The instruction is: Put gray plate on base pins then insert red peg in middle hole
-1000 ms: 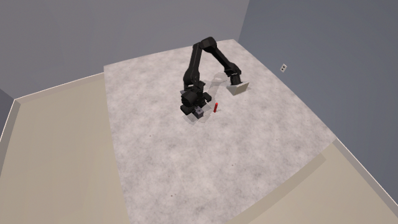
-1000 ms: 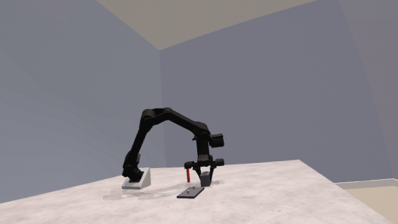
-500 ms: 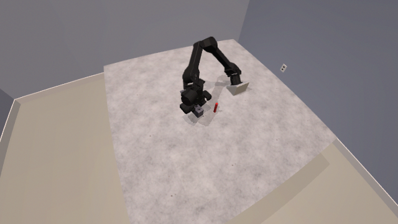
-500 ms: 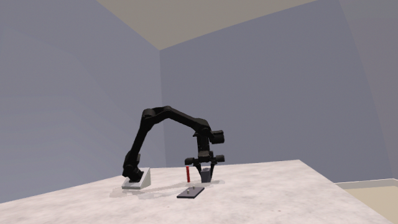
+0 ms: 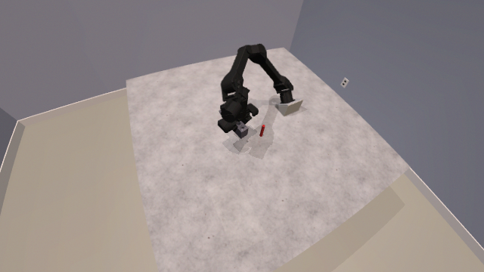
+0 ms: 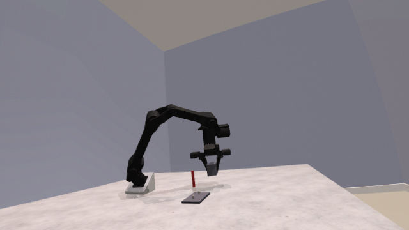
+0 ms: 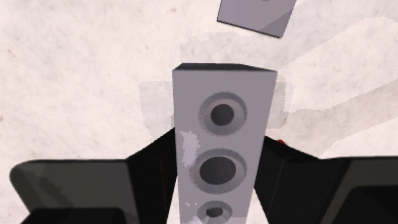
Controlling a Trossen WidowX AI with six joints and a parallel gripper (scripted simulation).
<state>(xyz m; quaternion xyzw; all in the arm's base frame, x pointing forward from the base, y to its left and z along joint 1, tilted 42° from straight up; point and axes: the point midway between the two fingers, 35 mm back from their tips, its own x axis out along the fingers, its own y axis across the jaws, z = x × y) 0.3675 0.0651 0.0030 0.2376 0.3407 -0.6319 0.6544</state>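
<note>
Right now my gripper tip is 40 mm past the dark flat base, 140 mm to the left of it and 70 mm above it. Also, from my gripper tip: gray plate (30 mm above); red peg (120 mm behind, 50 mm to the left, 30 mm below).
</note>
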